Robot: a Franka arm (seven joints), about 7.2 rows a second.
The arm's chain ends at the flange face. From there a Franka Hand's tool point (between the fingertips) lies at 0.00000 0.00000 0.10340 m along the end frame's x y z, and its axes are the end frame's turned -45 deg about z.
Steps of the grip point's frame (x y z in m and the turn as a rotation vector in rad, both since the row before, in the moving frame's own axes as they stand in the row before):
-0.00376, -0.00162, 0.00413, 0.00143, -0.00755, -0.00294
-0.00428, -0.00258, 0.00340, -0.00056, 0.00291, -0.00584
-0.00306, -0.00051, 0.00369, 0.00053, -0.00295, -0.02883
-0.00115, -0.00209, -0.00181, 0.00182, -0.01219, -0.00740
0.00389, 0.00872, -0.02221, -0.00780, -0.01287, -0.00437
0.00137, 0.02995, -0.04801, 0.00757, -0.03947, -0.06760
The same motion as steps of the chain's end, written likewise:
-0.00315, 0.00106, 0.00413, -0.00433, -0.00635, -0.00294
-0.00510, 0.00137, 0.00340, 0.00166, 0.00245, -0.00584
-0.00227, 0.00162, 0.00369, -0.00171, -0.00246, -0.02883
-0.00127, -0.00143, -0.00180, -0.00733, -0.00991, -0.00740
0.00928, 0.00190, -0.02220, -0.01462, -0.00359, -0.00437
0.02550, 0.01776, -0.04793, -0.02256, -0.03326, -0.06760

